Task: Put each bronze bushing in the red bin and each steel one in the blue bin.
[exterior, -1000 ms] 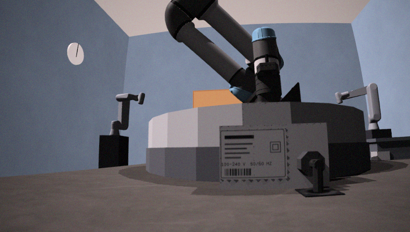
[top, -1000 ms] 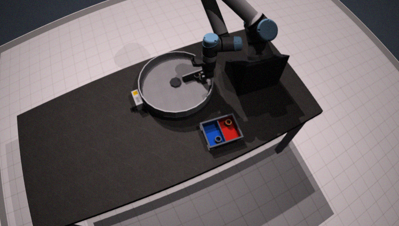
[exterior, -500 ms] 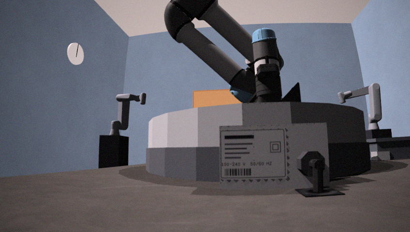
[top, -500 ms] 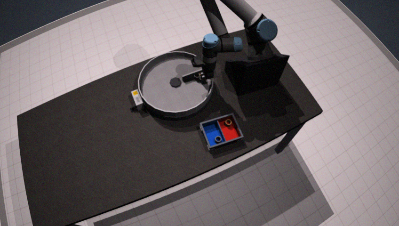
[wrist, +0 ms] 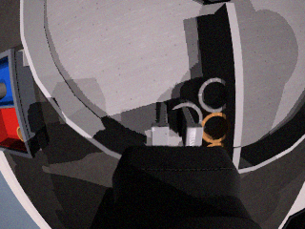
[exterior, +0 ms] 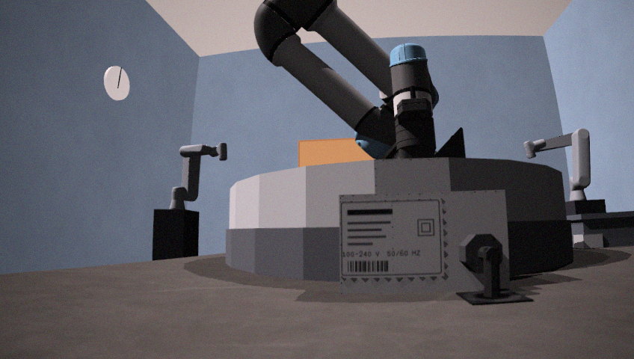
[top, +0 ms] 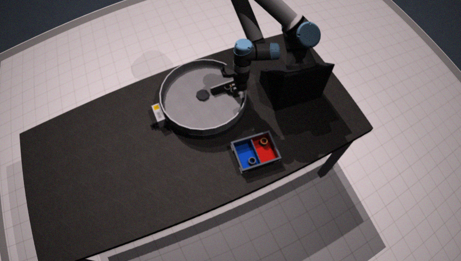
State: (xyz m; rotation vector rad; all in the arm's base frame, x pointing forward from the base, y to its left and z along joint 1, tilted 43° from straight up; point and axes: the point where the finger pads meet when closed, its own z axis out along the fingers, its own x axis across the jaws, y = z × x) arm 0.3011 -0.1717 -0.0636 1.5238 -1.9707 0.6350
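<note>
Right now the red bin is 30 cm to the left of my hand, 6 cm ahead of it and 5 cm below it. The rest, counted from my hand: grey turntable 14 cm ahead, 7 cm to the right, 2 cm below.
</note>
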